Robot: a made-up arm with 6 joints. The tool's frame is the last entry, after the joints.
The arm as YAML. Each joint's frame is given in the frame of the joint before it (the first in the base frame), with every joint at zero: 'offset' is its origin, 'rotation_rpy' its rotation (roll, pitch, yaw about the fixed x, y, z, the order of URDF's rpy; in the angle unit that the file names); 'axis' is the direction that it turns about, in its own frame. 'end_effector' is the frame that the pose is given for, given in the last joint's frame.
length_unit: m
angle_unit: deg
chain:
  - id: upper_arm
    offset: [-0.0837, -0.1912, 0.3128]
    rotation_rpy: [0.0, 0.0, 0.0]
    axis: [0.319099, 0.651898, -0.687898]
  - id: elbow
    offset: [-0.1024, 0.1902, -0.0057]
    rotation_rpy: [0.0, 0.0, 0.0]
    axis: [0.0, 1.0, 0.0]
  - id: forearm
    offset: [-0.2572, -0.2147, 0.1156]
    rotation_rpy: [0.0, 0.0, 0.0]
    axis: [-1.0, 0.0, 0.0]
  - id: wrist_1
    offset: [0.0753, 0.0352, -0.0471]
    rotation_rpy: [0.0, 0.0, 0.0]
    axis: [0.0, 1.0, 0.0]
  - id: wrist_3
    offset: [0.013, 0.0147, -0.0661]
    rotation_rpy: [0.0, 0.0, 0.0]
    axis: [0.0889, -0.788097, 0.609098]
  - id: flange
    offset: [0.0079, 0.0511, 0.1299]
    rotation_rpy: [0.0, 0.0, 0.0]
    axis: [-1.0, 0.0, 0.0]
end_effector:
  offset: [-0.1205, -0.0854, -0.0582]
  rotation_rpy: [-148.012, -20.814, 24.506]
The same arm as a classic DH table. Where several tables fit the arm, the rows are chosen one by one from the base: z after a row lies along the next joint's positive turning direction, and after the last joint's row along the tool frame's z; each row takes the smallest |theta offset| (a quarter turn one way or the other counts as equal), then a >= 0, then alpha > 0; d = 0 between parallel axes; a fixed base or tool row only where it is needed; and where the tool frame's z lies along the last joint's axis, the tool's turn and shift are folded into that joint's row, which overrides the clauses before.
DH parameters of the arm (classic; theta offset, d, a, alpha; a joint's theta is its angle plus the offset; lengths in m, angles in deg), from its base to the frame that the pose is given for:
base (fixed): -26.08 0.1152 0.0089 -133.46
upper_arm: -35.43 -0.3373 -0.0953 49.32
elbow: -65.11 0.0081 0.1156 90
forearm: 0 0.1819 -0.0471 -90
wrist_1: -81.7 -0.0314 -0.0224 -142.01
wrist_3: -83.44 -0.064 0.134 -95.1
flange: 14.86 0.1158 -0.1032 -93.12
tool (fixed): 58.41 -0.0057 0 0

